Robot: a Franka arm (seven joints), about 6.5 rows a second.
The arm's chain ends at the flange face. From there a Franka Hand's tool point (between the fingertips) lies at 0.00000 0.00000 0.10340 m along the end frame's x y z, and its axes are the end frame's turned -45 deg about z.
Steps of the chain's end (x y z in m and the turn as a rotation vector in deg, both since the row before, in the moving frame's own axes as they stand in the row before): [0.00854, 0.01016, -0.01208, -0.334, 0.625, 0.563]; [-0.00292, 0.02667, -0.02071, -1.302, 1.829, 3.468]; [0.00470, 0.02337, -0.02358, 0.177, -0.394, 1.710]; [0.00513, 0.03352, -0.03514, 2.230, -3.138, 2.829]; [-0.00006, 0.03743, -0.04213, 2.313, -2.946, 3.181]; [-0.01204, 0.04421, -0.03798, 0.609, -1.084, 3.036]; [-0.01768, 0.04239, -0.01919, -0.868, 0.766, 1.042]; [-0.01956, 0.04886, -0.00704, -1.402, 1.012, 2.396]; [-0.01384, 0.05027, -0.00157, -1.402, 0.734, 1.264]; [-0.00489, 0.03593, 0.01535, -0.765, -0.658, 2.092]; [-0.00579, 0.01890, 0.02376, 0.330, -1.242, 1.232]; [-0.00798, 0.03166, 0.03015, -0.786, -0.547, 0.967]
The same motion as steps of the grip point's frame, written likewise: [-0.00078, 0.01445, -0.01209, -0.678, 0.206, 0.563]; [-0.02037, 0.02081, -0.02079, -2.214, 0.373, 3.468]; [-0.01347, 0.01912, -0.02358, 0.404, -0.153, 1.710]; [-0.02106, 0.02046, -0.03537, 3.796, -0.642, 2.829]; [-0.02713, 0.01970, -0.04235, 3.719, -0.448, 3.181]; [-0.04032, 0.02057, -0.03800, 1.197, -0.336, 3.036]; [-0.04263, 0.01956, -0.01921, -1.155, -0.072, 1.042]; [-0.04894, 0.02379, -0.00709, -1.707, -0.276, 2.396]; [-0.04621, 0.02848, -0.00161, -1.510, -0.472, 1.264]; [-0.03068, 0.02205, 0.01533, -0.076, -1.006, 2.092]; [-0.01860, 0.00725, 0.02373, 1.112, -0.645, 1.232]; [-0.02973, 0.01703, 0.03014, -0.169, -0.943, 0.967]
